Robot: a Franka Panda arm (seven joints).
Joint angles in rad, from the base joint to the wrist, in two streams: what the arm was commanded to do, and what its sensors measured. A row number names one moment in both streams.
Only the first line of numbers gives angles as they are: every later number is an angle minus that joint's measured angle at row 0.
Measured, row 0: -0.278 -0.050 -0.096 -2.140 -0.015 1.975 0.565
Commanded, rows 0 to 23: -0.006 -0.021 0.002 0.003 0.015 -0.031 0.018; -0.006 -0.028 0.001 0.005 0.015 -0.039 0.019; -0.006 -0.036 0.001 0.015 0.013 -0.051 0.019; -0.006 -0.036 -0.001 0.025 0.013 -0.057 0.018; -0.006 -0.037 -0.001 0.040 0.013 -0.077 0.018; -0.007 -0.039 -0.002 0.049 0.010 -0.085 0.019; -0.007 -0.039 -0.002 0.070 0.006 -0.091 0.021; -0.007 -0.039 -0.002 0.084 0.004 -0.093 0.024; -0.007 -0.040 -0.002 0.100 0.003 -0.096 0.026; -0.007 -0.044 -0.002 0.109 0.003 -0.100 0.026; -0.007 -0.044 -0.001 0.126 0.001 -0.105 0.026; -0.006 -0.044 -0.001 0.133 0.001 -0.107 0.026; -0.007 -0.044 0.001 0.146 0.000 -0.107 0.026; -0.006 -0.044 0.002 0.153 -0.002 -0.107 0.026; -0.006 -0.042 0.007 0.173 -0.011 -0.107 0.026; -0.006 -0.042 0.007 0.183 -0.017 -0.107 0.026; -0.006 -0.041 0.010 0.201 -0.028 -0.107 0.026; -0.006 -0.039 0.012 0.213 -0.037 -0.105 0.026; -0.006 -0.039 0.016 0.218 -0.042 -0.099 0.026; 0.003 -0.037 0.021 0.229 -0.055 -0.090 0.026; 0.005 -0.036 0.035 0.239 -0.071 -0.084 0.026; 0.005 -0.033 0.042 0.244 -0.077 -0.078 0.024; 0.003 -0.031 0.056 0.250 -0.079 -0.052 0.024; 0.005 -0.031 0.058 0.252 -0.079 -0.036 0.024
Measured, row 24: 0.004 -0.043 0.017 0.217 -0.046 -0.076 0.005
